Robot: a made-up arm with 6 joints. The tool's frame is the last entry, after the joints.
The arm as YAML. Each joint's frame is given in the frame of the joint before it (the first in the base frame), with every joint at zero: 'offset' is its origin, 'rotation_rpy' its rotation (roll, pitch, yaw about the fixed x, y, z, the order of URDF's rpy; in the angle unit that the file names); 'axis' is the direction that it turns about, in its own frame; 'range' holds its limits. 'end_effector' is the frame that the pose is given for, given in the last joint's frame.
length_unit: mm
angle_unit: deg
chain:
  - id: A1
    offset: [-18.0, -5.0, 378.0]
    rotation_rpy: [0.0, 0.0, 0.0]
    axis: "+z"
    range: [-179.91, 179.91]
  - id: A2
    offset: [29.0, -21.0, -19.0]
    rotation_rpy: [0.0, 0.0, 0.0]
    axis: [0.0, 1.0, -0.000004]
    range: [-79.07, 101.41]
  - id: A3
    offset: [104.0, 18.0, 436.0]
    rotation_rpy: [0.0, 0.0, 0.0]
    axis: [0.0, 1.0, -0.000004]
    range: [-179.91, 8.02]
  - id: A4
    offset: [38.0, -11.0, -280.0]
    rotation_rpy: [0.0, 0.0, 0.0]
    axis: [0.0, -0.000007, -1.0]
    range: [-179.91, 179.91]
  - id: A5
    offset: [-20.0, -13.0, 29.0]
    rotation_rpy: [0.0, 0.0, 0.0]
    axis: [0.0, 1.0, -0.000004]
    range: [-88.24, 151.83]
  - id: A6
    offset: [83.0, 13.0, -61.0]
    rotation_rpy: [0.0, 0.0, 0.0]
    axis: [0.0, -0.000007, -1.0]
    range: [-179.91, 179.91]
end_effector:
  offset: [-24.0, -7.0, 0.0]
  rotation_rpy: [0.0, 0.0, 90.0]
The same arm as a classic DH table. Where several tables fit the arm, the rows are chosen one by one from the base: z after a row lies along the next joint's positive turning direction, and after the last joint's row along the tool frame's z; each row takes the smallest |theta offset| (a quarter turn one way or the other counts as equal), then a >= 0, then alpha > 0; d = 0 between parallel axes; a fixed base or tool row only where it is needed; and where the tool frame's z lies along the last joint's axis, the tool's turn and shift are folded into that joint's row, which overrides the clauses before.
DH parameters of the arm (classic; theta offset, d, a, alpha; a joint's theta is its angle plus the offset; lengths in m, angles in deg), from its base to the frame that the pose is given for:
base (fixed): 15.52 0 -0.0187 0
A1: -15.52 0.359 0.029 -90
A2: -76.58 0 0.4482 0
A3: 76.58 -0.014 0.038 -90
A4: 0 0.251 -0.02 90
A5: 0 0 0.083 -90
A6: -16.26 0 -0.025 180
tool (fixed): 73.74 -0.061 0 0
Joint limits (deg, base to tool): -179.91..179.91 -79.07..101.41 -179.91..8.02 -179.91..179.91 -88.24..151.83 -179.91..179.91

